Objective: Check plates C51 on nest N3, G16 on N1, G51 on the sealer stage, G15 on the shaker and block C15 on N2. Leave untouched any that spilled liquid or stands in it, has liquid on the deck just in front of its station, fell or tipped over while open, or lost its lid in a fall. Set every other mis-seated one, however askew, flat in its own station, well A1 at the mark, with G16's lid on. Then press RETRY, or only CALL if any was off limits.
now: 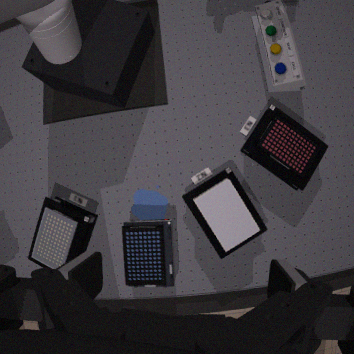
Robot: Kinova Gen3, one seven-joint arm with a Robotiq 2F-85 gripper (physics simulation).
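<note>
The pink-welled plate lies in nest N3; its exact seating is unclear. A blank white block lies in nest N2, roughly parallel to its rim. At N1, a pale plate sits askew toward the left of the black nest and looks tilted; its lid is hard to make out. A blue-welled plate is on a dark station whose name is unreadable. A blue liquid patch lies on the deck right at its label-side end. A fifth plate does not show. My gripper is open and empty, above the near deck edge.
The button panel stands at upper right with white, green, yellow and blue buttons. The dark robot base block and a white arm part fill the upper left. The deck edge runs along the bottom, behind the fingers.
</note>
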